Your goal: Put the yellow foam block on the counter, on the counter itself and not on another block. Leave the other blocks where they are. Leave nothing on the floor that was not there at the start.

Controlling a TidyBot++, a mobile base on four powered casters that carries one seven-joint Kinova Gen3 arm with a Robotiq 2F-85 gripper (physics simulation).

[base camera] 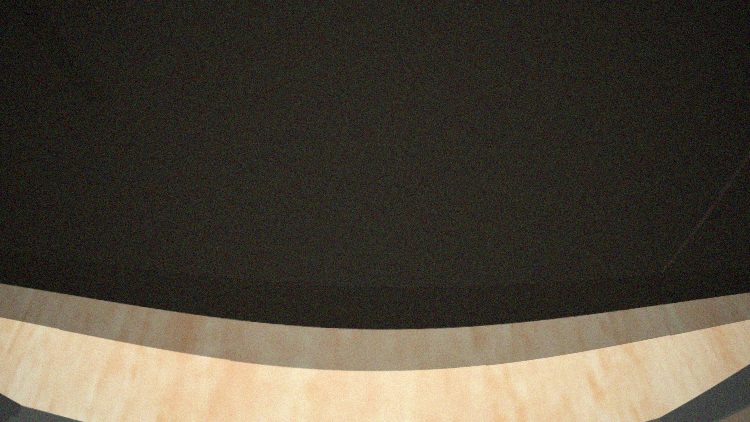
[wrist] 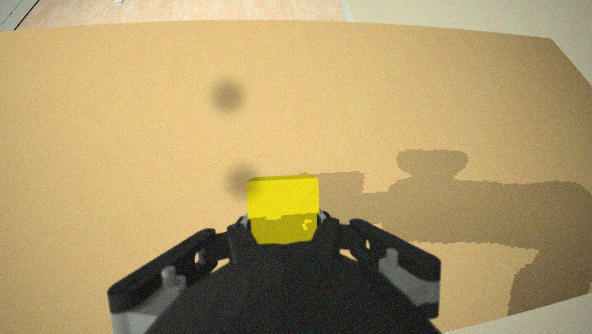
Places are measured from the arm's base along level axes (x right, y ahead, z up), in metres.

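Pixels of known places: gripper, fingertip midpoint: [wrist: 284, 218].
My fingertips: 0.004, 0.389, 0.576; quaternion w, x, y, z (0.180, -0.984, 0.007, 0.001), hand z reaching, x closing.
Behind a point stands the place of what it marks, as x, y, z.
The yellow foam block [wrist: 283, 198] {0.005, 0.404, 0.611} is held between the two fingertips of my gripper [wrist: 284, 218] {0.004, 0.389, 0.576}, which is shut on it, in the lower middle of the wrist view. Under and around it spreads the tan counter top [wrist: 125, 125] {-0.251, 0.552, 0.513}. Shadows of the block and arm fall on the counter to the right. The block's underside is hidden, so the exact gap to the counter cannot be told. The other blocks do not show in either view.
In the wrist view, the counter's far edge runs along the top, and its right corner is at upper right. Two blurry dark spots lie left of centre. In the base camera, a dark surface [base camera: 367, 157] {0.006, 0.253, -0.153} fills most of the view above a light wood floor [base camera: 367, 393] {0.022, 0.241, -0.396}.
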